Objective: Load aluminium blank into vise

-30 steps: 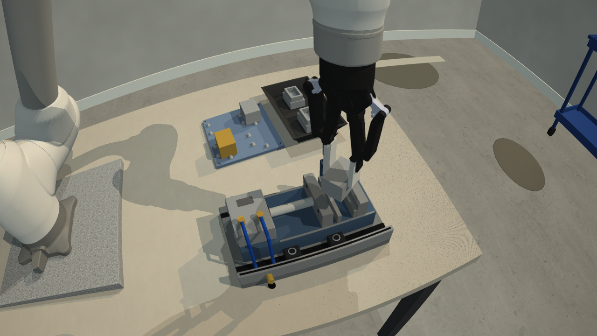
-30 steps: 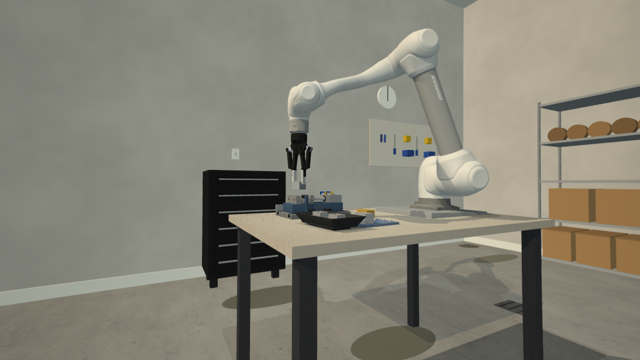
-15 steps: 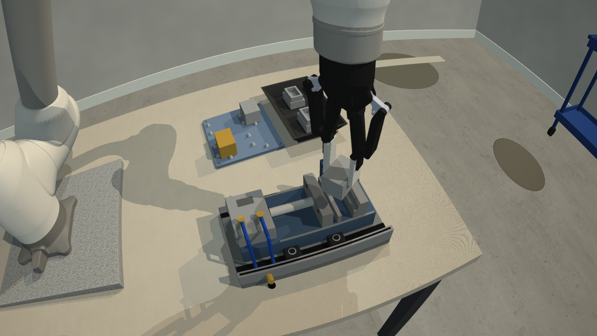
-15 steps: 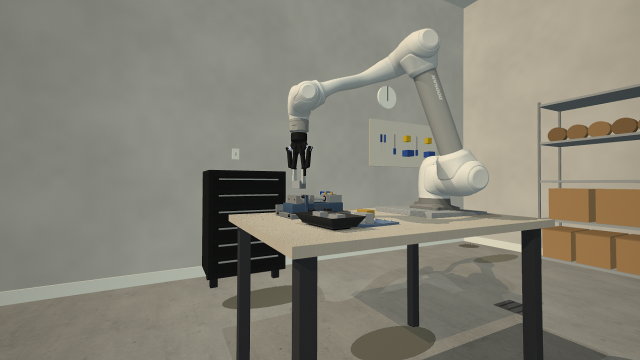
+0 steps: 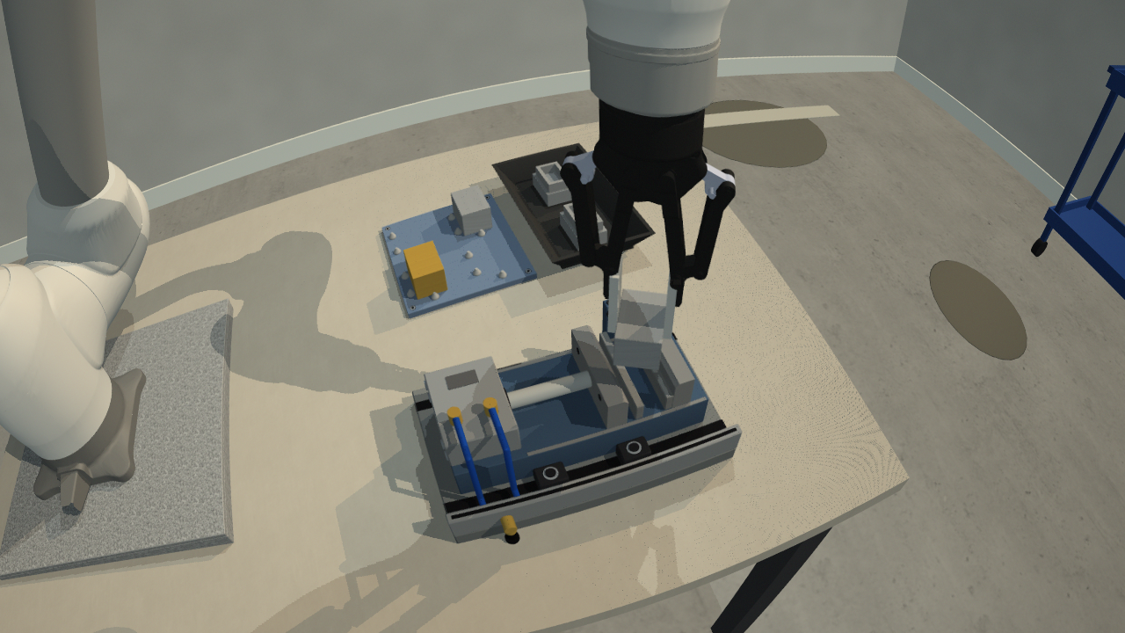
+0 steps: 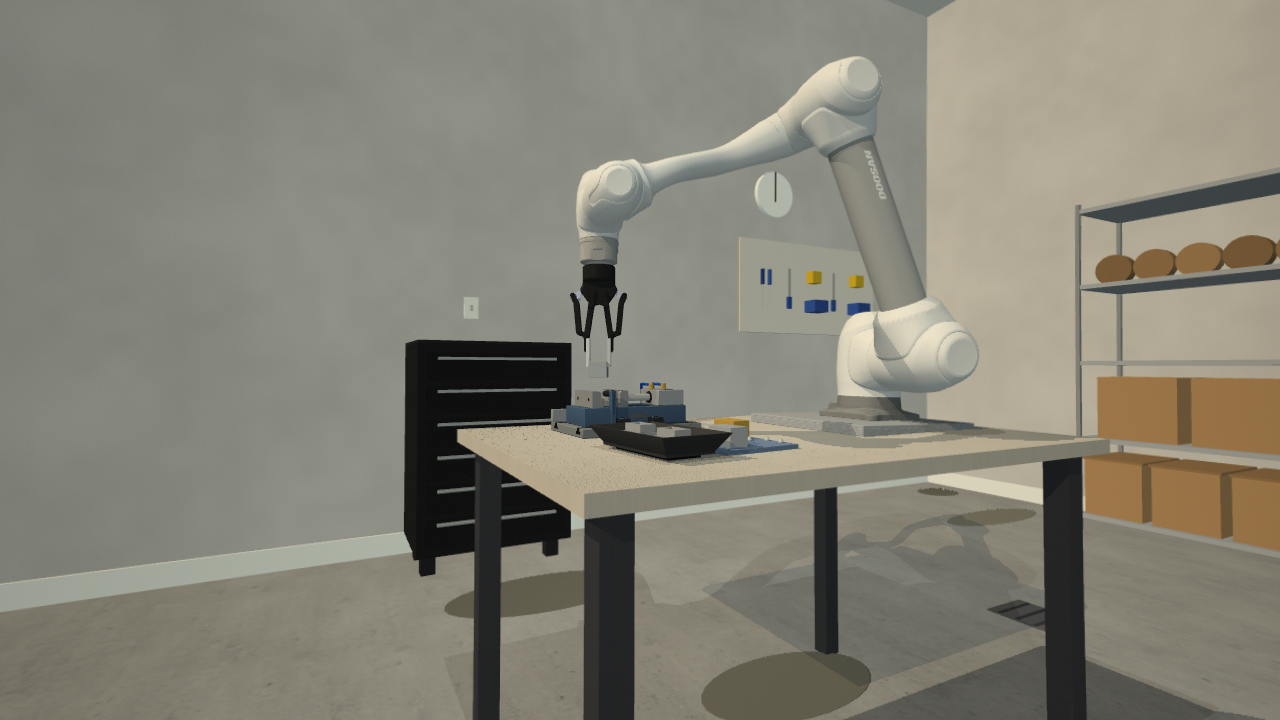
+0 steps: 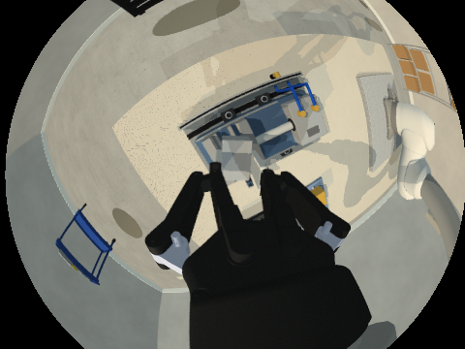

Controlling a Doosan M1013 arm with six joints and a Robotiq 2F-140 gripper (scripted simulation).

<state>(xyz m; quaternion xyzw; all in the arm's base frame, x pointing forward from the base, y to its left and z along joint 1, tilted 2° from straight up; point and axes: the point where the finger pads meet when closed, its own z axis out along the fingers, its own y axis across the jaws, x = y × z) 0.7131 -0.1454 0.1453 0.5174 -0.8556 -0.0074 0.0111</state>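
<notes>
Right now the fixed jaw is 100 mm below my hand, 30 mm ahead of it and 10 mm to the left of it. Also, from my hand: aluminium blank 40 mm below; work stop 90 mm below, 60 mm to the left; moving jaw 100 mm below, 30 mm behind, 10 mm to the left.
</notes>
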